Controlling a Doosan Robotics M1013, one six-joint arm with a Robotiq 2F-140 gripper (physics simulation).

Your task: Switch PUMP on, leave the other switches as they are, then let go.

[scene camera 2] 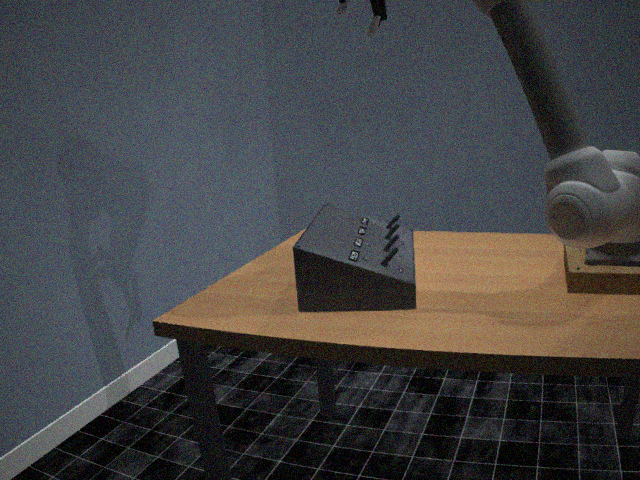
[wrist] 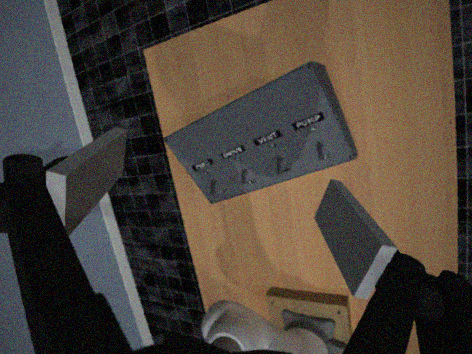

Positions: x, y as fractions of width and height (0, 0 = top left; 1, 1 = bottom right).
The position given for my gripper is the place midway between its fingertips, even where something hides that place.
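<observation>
Visible: my gripper (wrist: 0.48, 0.50), together with a dark sloped switch box (wrist: 0.61, 0.34).
</observation>
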